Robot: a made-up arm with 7 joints. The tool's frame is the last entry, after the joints. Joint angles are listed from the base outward. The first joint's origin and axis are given. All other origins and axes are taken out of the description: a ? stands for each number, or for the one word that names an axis. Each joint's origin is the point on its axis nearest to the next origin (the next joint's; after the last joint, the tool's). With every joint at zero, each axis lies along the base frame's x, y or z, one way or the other. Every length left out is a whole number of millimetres.
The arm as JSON. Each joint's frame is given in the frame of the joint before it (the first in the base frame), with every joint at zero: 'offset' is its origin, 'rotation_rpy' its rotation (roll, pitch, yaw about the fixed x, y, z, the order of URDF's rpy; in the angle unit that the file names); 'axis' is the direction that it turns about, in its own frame. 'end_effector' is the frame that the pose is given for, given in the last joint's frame.
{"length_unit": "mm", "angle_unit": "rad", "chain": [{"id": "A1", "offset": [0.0, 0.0, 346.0], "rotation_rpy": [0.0, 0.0, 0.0], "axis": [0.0, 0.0, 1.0]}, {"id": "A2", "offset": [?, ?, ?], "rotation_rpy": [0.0, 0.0, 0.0], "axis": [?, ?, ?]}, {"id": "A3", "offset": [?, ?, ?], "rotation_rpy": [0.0, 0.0, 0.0], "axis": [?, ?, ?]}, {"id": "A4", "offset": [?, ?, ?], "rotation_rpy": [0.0, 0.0, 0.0], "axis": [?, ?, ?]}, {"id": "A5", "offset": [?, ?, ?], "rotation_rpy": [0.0, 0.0, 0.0], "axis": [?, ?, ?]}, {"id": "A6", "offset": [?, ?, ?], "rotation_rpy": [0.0, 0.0, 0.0], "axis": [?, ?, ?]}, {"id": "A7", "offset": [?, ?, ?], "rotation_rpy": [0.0, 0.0, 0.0], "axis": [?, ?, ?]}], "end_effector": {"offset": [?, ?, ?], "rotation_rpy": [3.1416, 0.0, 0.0]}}
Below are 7 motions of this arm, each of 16 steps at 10 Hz.
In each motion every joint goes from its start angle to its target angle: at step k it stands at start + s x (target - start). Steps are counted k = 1, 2, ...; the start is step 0. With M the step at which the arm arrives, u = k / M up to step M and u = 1 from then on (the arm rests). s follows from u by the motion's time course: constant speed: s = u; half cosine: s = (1 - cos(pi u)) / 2; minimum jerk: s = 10 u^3 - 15 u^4 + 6 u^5.
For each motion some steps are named. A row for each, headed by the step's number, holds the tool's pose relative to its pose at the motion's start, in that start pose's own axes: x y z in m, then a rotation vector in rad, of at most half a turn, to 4 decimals.
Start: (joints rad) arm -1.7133 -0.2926 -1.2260 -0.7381 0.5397 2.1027 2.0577
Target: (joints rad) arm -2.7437 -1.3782 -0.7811 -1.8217 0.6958 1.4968 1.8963
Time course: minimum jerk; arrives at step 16
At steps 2, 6, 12, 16:
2: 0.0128 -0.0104 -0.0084 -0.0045 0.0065 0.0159
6: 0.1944 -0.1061 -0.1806 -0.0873 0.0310 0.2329
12: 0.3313 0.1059 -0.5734 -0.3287 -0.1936 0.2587
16: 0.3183 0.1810 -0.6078 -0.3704 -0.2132 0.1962

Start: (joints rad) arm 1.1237 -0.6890 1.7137 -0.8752 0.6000 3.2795 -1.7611
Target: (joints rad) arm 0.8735 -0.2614 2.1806 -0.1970 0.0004 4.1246 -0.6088
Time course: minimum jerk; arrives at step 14
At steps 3, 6, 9, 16:
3: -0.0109 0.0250 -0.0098 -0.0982 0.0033 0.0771
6: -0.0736 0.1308 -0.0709 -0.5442 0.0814 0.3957
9: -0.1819 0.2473 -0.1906 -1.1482 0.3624 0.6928
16: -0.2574 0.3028 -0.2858 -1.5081 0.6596 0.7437

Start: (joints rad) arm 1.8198 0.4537 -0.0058 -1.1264 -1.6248 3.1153 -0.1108
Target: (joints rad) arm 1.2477 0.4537 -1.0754 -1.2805 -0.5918 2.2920 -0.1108
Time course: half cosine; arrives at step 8
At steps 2, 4, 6, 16:
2: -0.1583 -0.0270 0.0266 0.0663 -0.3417 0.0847
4: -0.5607 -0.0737 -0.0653 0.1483 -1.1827 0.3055
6: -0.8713 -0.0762 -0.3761 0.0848 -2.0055 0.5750
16: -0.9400 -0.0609 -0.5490 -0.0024 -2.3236 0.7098

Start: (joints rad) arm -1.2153 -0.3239 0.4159 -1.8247 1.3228 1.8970 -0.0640
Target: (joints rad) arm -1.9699 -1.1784 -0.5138 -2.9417 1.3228 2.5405 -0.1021
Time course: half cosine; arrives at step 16
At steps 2, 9, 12, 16:
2: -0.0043 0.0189 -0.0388 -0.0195 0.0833 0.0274
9: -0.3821 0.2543 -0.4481 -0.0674 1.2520 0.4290
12: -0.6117 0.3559 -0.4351 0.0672 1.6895 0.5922
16: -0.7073 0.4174 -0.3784 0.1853 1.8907 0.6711

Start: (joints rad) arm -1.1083 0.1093 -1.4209 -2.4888 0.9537 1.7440 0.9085
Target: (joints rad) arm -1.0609 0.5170 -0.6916 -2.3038 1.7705 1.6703 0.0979
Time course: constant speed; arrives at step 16
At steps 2, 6, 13, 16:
2: -0.0367 -0.0207 0.0447 -0.0151 -0.0113 -0.1246
6: -0.0965 -0.0509 0.1519 -0.0555 -0.0542 -0.3616
13: -0.1482 -0.0583 0.3790 -0.1299 -0.1979 -0.7155
16: -0.1480 -0.0409 0.4829 -0.1498 -0.2829 -0.8351

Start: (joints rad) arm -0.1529 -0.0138 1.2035 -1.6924 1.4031 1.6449 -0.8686
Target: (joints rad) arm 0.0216 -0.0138 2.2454 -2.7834 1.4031 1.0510 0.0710
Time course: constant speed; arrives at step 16
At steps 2, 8, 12, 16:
2: -0.0572 0.0366 0.1341 0.1546 -0.1924 0.2248
8: -0.3520 0.0303 0.4512 0.3989 -0.9041 0.8820
12: -0.6023 -0.0337 0.5292 0.3404 -1.4511 1.2816
16: -0.8330 -0.1004 0.4826 0.0607 -2.0031 1.6235

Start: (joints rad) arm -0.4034 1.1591 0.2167 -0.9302 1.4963 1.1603 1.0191
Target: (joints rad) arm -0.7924 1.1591 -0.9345 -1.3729 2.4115 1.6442 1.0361
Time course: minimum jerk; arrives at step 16
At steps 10, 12, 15, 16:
10: -0.1747 0.5995 -0.5615 1.3929 0.3465 0.0064
12: -0.2642 0.7941 -0.5922 1.7396 0.4418 -0.0626
15: -0.3210 0.9078 -0.5857 1.9422 0.5009 -0.1206
16: -0.3222 0.9102 -0.5854 1.9466 0.5023 -0.1221

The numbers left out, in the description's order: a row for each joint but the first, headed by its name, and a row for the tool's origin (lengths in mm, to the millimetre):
A2: xyz 0.0 0.0 0.0, axis 0.0 1.0 0.0
A3: xyz 0.0 0.0 475.0, axis 0.0 0.0 1.0
A4: xyz 112.0 0.0 0.0, axis 0.0 -1.0 0.0
A5: xyz -112.0 0.0 524.0, axis 0.0 0.0 1.0
A6: xyz 0.0 0.0 0.0, axis 0.0 -1.0 0.0
A7: xyz 106.0 0.0 0.0, axis 0.0 0.0 -1.0
tool: xyz 0.0 0.0 0.0

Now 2 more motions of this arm.
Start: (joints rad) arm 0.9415 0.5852 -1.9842 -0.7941 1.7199 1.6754 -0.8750
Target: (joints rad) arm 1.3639 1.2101 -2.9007 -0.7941 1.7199 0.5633 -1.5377
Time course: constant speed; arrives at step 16
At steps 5, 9, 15, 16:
5: 0.0595 -0.1694 0.1049 0.1444 -0.3729 -0.3686
9: 0.0848 -0.3436 0.1665 0.2703 -0.6516 -0.6406
15: 0.0639 -0.6504 0.2071 0.4511 -1.0379 -0.9830
16: 0.0520 -0.7044 0.2069 0.4785 -1.0981 -1.0304

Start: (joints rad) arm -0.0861 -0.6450 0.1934 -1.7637 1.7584 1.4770 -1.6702
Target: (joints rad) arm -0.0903 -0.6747 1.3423 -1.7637 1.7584 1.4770 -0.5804
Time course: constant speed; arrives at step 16
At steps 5, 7, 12, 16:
5: -0.0510 -0.0361 0.2624 0.3426 -0.0920 0.4007
7: -0.0730 -0.0765 0.3609 0.4724 -0.1629 0.5566
12: -0.1293 -0.2356 0.5734 0.7673 -0.4257 0.9221
16: -0.1721 -0.4116 0.6946 0.9603 -0.7238 1.1749

